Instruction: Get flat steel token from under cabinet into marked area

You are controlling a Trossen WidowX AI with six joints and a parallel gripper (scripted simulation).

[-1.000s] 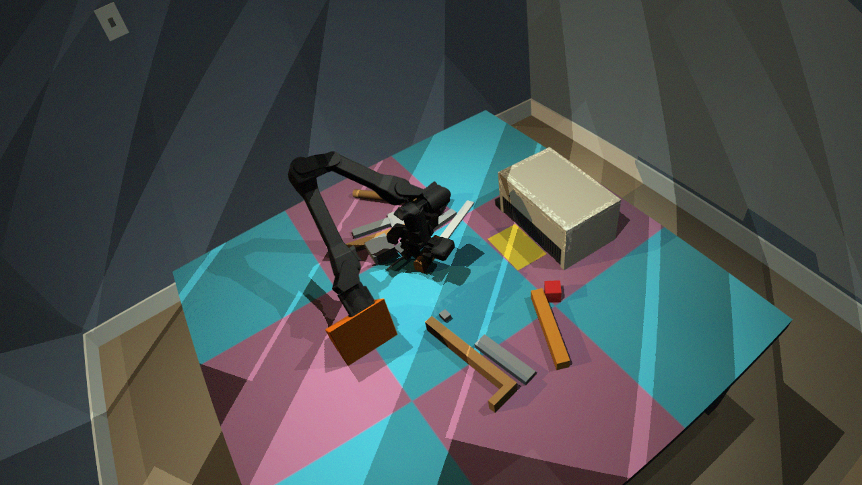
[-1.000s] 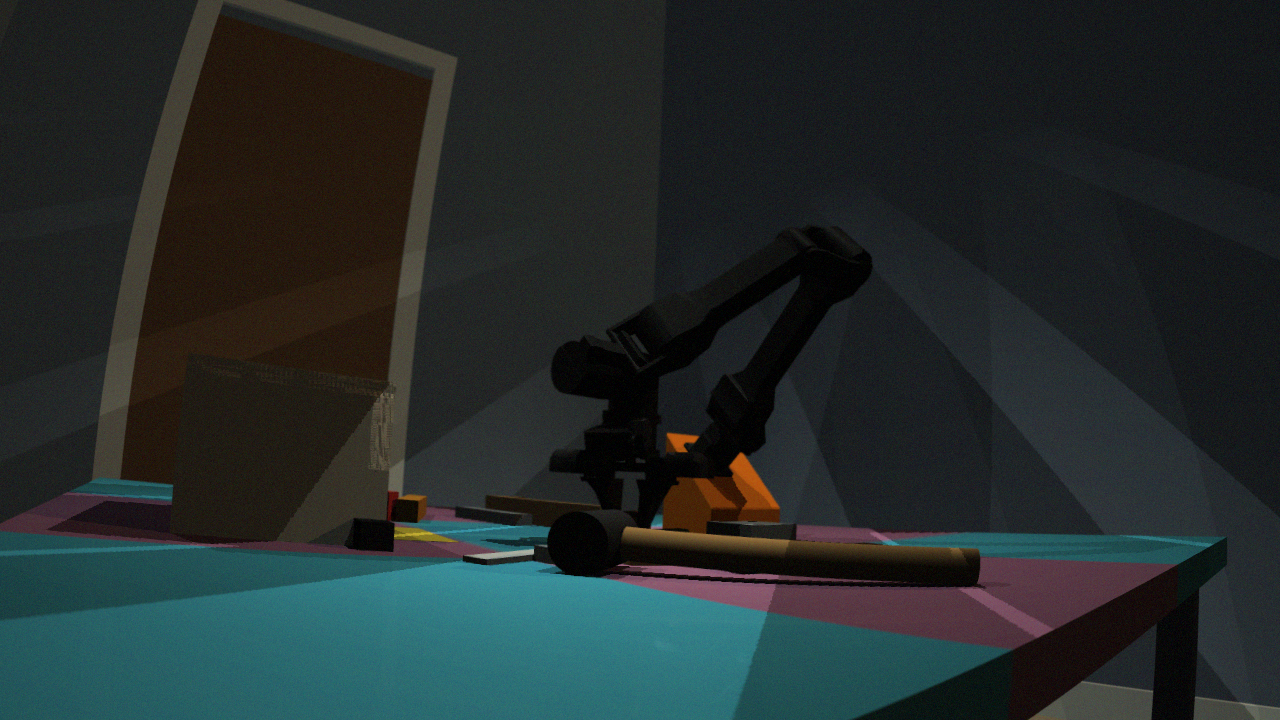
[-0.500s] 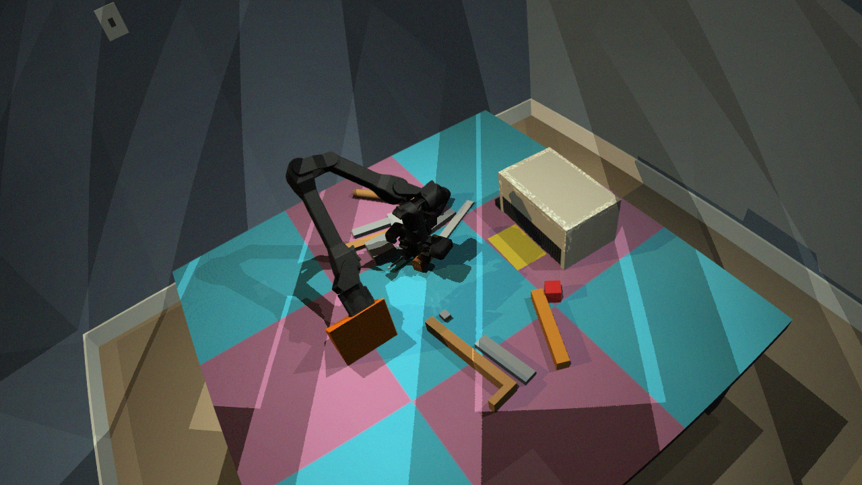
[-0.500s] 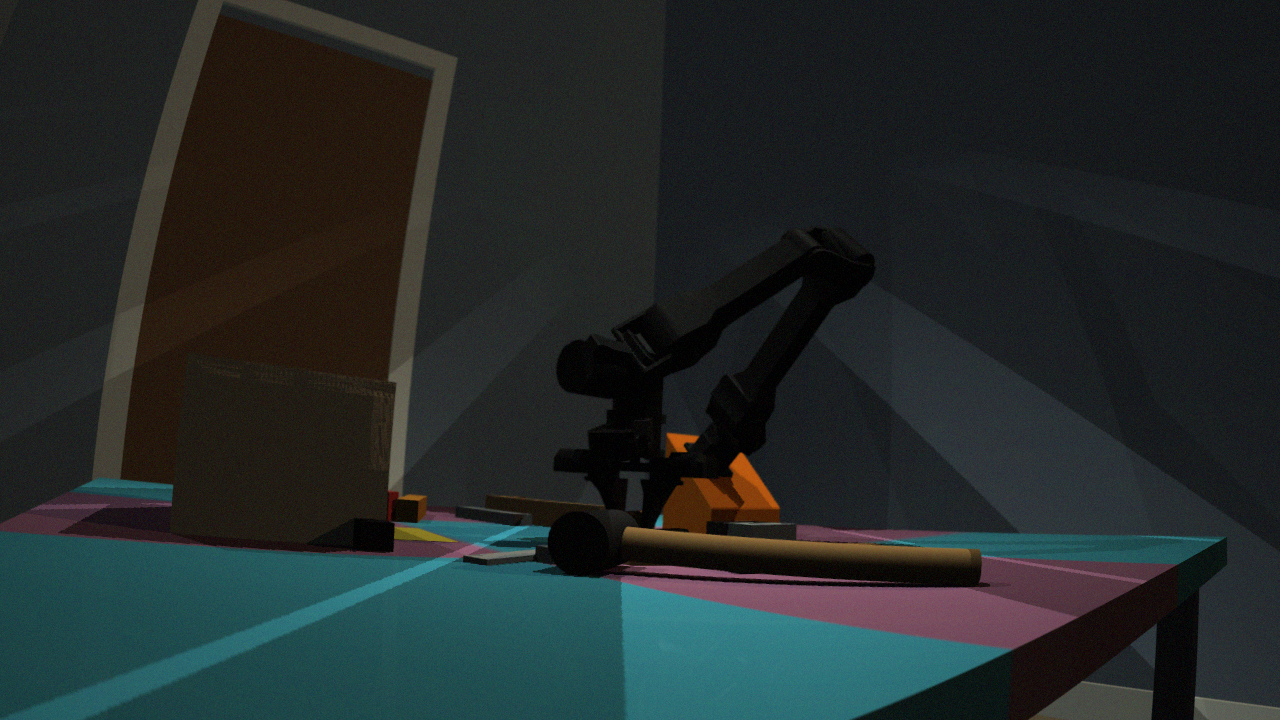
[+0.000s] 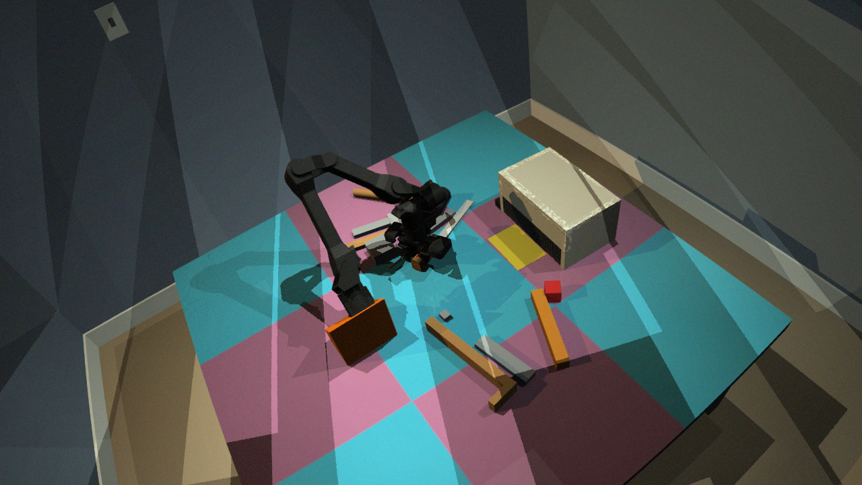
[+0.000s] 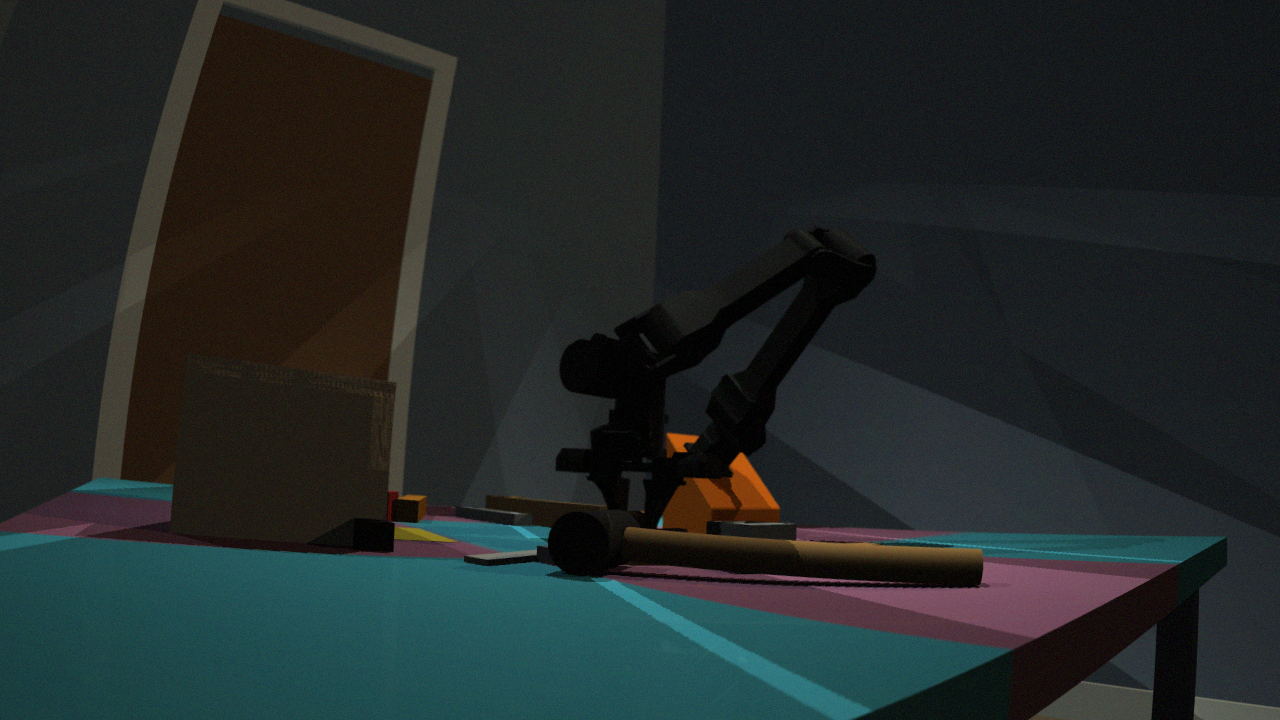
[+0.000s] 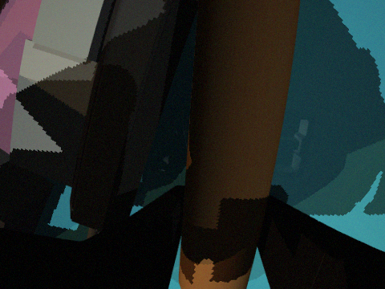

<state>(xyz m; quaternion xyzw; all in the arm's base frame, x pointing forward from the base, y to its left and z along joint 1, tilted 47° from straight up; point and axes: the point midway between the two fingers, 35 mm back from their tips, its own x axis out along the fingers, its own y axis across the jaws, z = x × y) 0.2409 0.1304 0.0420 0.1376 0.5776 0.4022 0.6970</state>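
My gripper tip is now 2 cm past the screwdriver and 5 cm to the right of it. From my gripper tip the other things lie so: long wooden stick (3 cm behind, 17 cm to the left); then small grey cube (6 cm behind, 20 cm to the right); then grey block (7 cm behind, 12 cm to the left, 1 cm above).
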